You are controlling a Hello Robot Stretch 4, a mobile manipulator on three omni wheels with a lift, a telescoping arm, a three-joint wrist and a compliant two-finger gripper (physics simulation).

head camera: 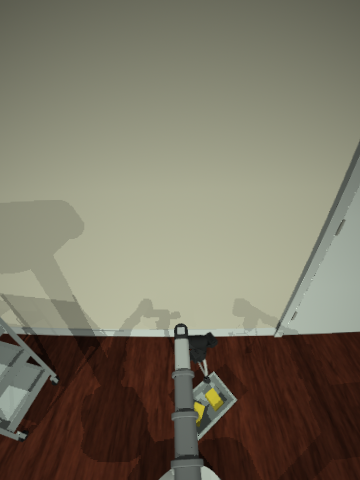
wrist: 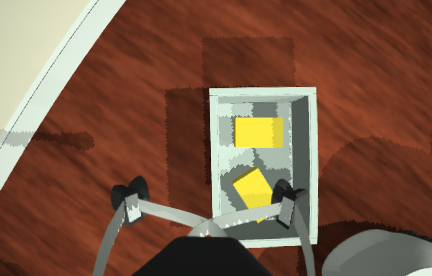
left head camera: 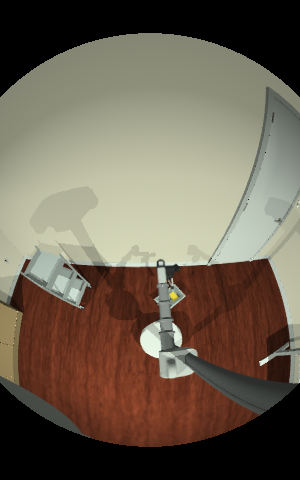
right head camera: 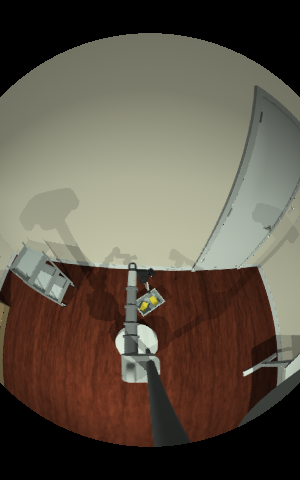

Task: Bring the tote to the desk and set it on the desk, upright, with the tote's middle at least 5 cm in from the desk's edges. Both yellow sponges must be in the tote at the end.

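Frame: origin at the robot's base, x down, y ahead, z right, level; millimetres.
Where they show: gripper, between the fingertips: [head camera: 198, 370] [wrist: 210, 194] [left head camera: 167, 282] [right head camera: 144, 286].
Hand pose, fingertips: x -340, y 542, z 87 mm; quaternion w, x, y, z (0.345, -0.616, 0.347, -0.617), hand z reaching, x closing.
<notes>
Things, the pixels of their centre, and the offset from my fingertips. "spot": a spot on its surface instead.
- grey tote, middle of its body: [wrist: 260, 165] [head camera: 206, 405] [right head camera: 148, 302] [left head camera: 169, 298] dx +307, dy -86, dz +46 mm
- grey wheeled cart, a spot on its surface: [left head camera: 44, 265] [right head camera: 29, 261] spot: dx -295, dy +35, dz -1214 mm
- wall's baseboard, a spot on its surface: [wrist: 65, 80] spot: dx +356, dy +388, dz -33 mm
The grey tote [head camera: 218, 419] [left head camera: 183, 297] [right head camera: 160, 295] [wrist: 314, 150] stands upright on the wooden floor beyond my base. Two yellow sponges lie inside it: one sponge [head camera: 214, 399] [right head camera: 153, 300] [wrist: 259, 132] lies straight along the far end in the wrist view, the other sponge [head camera: 199, 413] [right head camera: 144, 306] [wrist: 251, 189] lies askew. My gripper [head camera: 206, 379] [wrist: 210, 194] is open and holds nothing. In the wrist view its right finger overlaps the tote and the askew sponge; its left finger shows over floor outside the tote's left wall. My arm hides part of the tote in the head view. I cannot identify the desk.
A grey wheeled cart [left head camera: 44, 265] [right head camera: 27, 262] stands at the left near the wall. A door [head camera: 332, 280] [left head camera: 255, 200] [right head camera: 250, 200] is at the right. Tan furniture [left head camera: 7, 345] shows at the far left edge, a white-legged structure [left head camera: 276, 354] [right head camera: 260, 366] at the right. The wall's baseboard [wrist: 65, 80] runs close by the gripper.
</notes>
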